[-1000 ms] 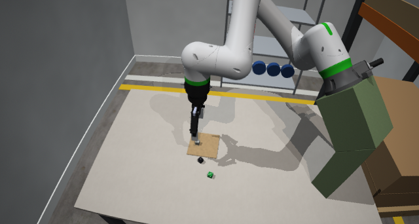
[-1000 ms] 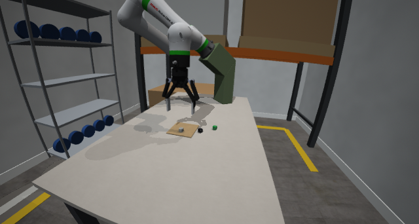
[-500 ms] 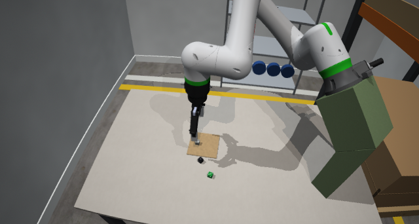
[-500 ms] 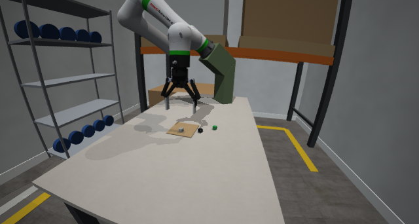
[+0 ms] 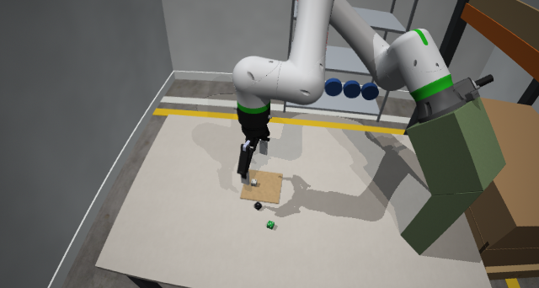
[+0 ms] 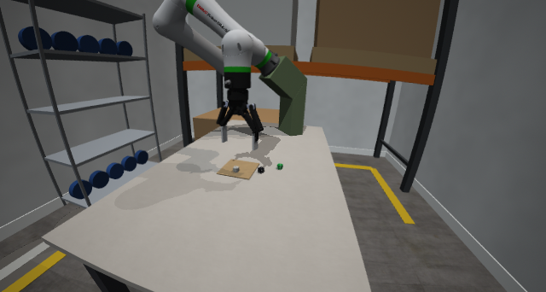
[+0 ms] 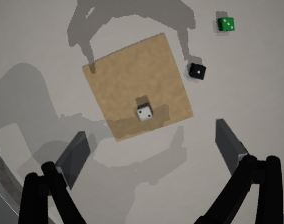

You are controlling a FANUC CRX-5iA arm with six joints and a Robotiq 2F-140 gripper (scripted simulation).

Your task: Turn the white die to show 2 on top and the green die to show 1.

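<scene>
The green die is 50 mm behind my hand, 160 mm to the left of it and 120 mm below it. Round my hand: mat (30 mm behind, 10 mm to the right, 130 mm below); black die (10 mm behind, 90 mm to the left, 120 mm below); white die (10 mm to the right, 110 mm below).
</scene>
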